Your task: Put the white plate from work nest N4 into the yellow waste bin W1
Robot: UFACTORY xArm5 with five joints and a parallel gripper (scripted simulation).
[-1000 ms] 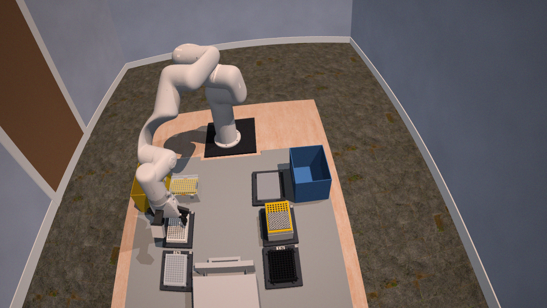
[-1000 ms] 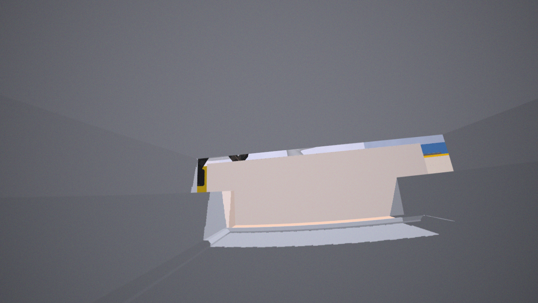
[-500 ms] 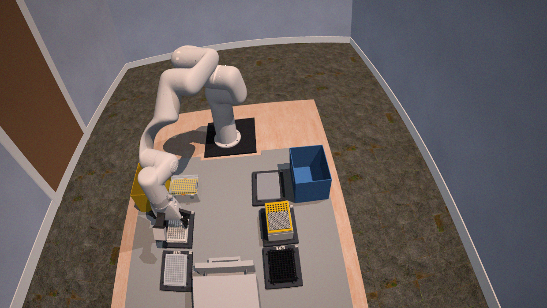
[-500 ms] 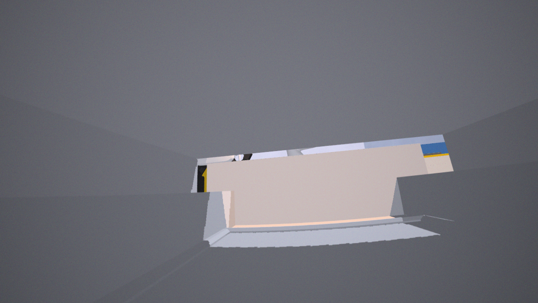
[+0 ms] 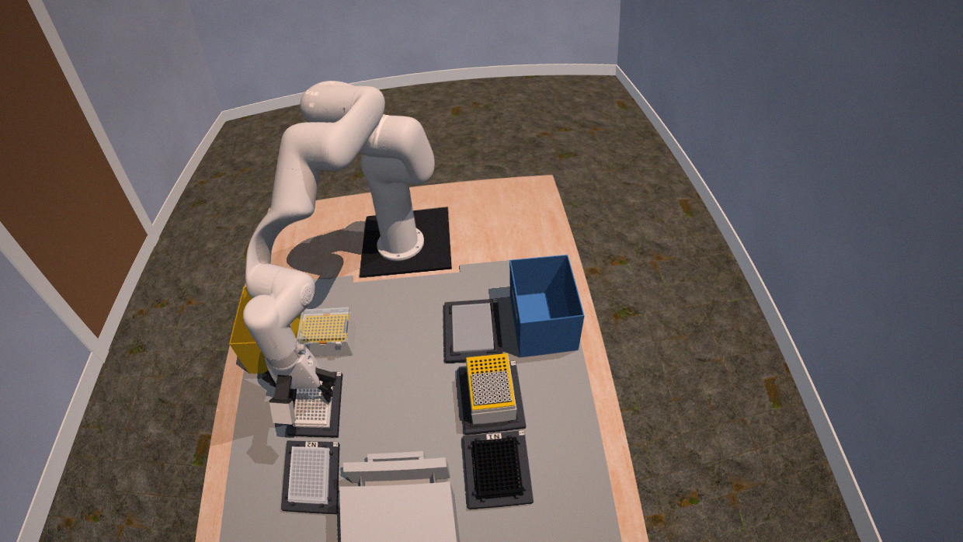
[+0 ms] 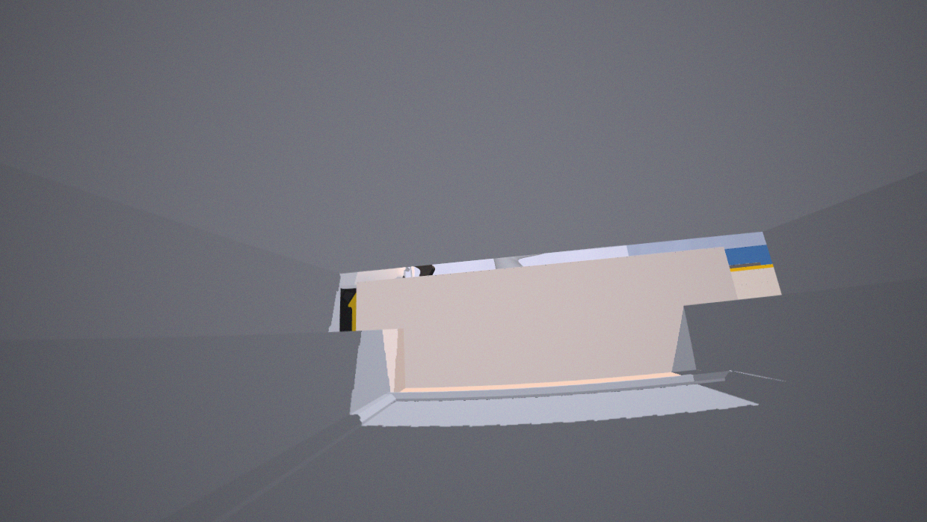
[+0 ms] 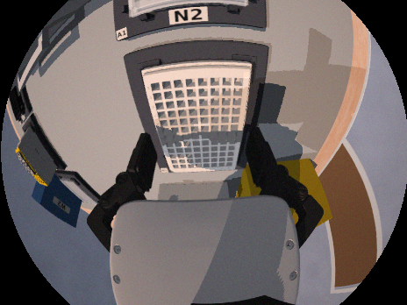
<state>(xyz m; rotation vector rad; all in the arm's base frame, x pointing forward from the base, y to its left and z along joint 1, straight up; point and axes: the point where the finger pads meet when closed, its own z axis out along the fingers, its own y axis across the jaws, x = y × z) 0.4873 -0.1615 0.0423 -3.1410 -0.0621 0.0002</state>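
Now: the white plate 3 cm below my hand. Also, from my hand: cooler drawer: 28 cm ahead, 21 cm to the left, 2 cm below; work nest N4: 4 cm below; yellow waste bin W1: 17 cm behind, 14 cm to the right, 1 cm below.
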